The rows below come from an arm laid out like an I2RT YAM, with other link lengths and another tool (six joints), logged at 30 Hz.
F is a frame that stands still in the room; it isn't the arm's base.
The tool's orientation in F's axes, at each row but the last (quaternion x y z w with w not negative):
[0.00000 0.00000 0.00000 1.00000]
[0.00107 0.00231 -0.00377 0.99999]
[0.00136 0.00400 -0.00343 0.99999]
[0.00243 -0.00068 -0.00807 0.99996]
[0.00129 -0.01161 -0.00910 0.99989]
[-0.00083 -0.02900 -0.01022 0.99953]
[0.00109 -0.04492 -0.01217 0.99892]
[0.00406 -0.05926 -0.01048 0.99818]
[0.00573 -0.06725 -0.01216 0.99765]
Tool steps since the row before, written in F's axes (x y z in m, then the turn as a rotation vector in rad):
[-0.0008 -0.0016 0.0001 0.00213 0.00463 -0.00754]
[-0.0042 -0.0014 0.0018 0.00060 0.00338 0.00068]
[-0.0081 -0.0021 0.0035 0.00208 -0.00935 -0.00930]
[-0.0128 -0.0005 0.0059 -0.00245 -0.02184 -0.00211]
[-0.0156 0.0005 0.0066 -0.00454 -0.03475 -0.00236]
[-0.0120 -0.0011 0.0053 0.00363 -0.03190 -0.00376]
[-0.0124 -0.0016 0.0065 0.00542 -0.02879 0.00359]
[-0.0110 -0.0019 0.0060 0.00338 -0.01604 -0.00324]
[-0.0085 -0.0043 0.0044 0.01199 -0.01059 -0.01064]
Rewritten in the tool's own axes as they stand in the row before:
[-0.0008 -0.0016 0.0001 0.00213 0.00463 -0.00754]
[-0.0042 -0.0014 0.0018 0.00057 0.00339 0.00068]
[-0.0081 -0.0021 0.0034 0.00222 -0.00936 -0.00926]
[-0.0128 -0.0007 0.0059 -0.00210 -0.02189 -0.00200]
[-0.0154 0.0002 0.0070 -0.00396 -0.03483 -0.00217]
[-0.0116 -0.0014 0.0060 0.00406 -0.03181 -0.00404]
[-0.0117 -0.0019 0.0076 0.00642 -0.02864 0.00312]
[-0.0102 -0.0021 0.0073 0.00332 -0.01600 -0.00351]
[-0.0077 -0.0044 0.0055 0.01072 -0.01044 -0.01205]

